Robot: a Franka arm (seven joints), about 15 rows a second.
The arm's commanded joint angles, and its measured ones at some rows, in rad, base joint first. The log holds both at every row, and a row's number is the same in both.
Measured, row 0:
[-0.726, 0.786, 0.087, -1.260, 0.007, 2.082, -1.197]
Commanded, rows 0 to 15:
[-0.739, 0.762, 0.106, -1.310, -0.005, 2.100, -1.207]
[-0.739, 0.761, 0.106, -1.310, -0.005, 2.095, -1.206]
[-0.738, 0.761, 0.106, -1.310, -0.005, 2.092, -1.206]
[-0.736, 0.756, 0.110, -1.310, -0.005, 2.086, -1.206]
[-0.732, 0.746, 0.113, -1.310, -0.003, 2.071, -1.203]
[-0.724, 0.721, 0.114, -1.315, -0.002, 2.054, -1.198]
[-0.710, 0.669, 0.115, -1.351, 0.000, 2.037, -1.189]
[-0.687, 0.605, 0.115, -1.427, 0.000, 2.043, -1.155]
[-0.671, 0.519, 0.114, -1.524, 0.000, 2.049, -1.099]
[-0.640, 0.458, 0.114, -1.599, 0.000, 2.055, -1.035]
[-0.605, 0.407, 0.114, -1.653, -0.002, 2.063, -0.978]
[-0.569, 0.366, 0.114, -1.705, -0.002, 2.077, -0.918]
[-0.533, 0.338, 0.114, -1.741, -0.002, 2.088, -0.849]
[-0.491, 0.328, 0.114, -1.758, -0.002, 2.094, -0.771]
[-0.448, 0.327, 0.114, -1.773, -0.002, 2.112, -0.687]
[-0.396, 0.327, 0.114, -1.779, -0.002, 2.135, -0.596]
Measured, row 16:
[-0.470, 0.360, 0.124, -1.700, 0.007, 2.069, -0.736]
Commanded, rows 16 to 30:
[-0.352, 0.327, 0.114, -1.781, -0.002, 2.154, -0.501]
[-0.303, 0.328, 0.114, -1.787, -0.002, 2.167, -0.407]
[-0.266, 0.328, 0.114, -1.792, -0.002, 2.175, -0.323]
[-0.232, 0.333, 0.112, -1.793, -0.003, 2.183, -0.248]
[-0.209, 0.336, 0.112, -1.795, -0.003, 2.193, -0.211]
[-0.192, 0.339, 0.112, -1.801, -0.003, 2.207, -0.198]
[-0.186, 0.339, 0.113, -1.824, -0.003, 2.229, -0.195]
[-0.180, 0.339, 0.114, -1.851, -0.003, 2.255, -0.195]
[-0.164, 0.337, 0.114, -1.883, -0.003, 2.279, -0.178]
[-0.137, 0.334, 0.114, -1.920, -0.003, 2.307, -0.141]
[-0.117, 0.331, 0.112, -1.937, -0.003, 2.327, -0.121]
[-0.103, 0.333, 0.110, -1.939, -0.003, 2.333, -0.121]
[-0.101, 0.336, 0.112, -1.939, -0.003, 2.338, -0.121]
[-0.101, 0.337, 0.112, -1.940, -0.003, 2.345, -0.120]
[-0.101, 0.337, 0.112, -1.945, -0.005, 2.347, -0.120]
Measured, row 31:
[-0.108, 0.353, 0.122, -1.919, 0.006, 2.320, -0.136]
